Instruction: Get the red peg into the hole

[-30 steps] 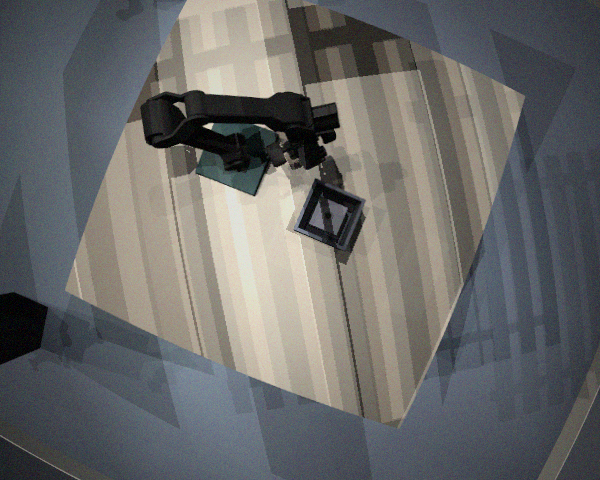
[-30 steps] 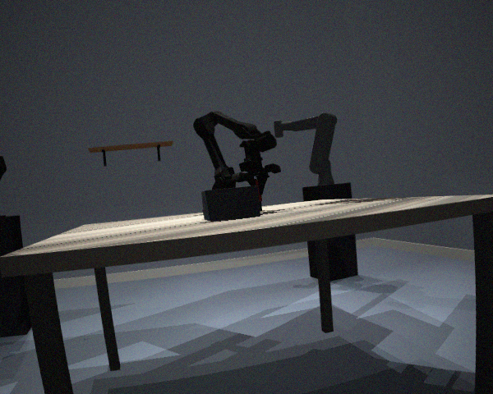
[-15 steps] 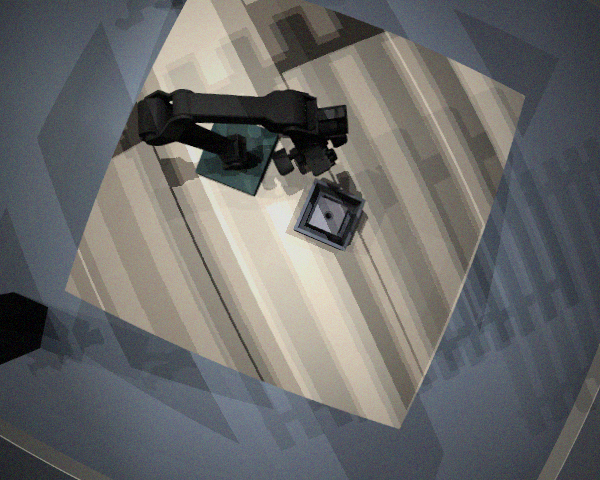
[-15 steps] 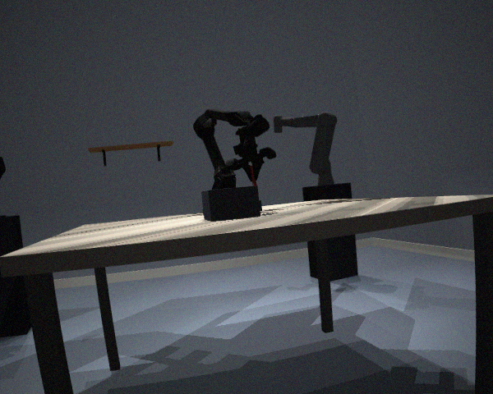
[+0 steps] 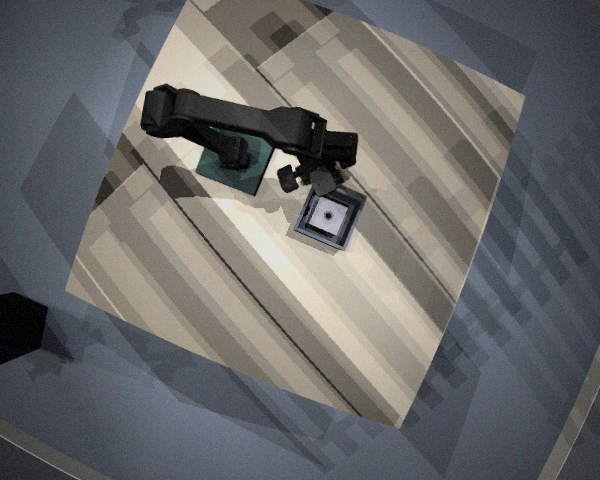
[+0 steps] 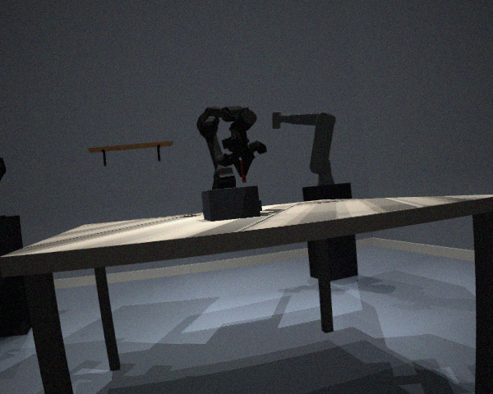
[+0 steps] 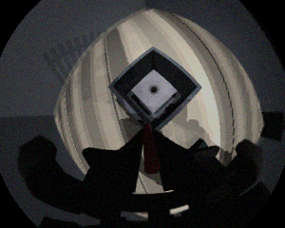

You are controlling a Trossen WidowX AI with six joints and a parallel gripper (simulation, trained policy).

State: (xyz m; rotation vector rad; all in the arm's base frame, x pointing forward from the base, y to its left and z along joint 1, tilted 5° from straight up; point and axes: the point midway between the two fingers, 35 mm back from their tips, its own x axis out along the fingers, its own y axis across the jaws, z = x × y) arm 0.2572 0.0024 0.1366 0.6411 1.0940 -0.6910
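My gripper tip is now 9 cm above the grey plate, 8 cm to the left of it and 5 cm short of it. Round my gripper tip: dark box: 11 cm below, 8 cm to the right, 5 cm ahead; red peg: 2 cm above, 1 cm behind.
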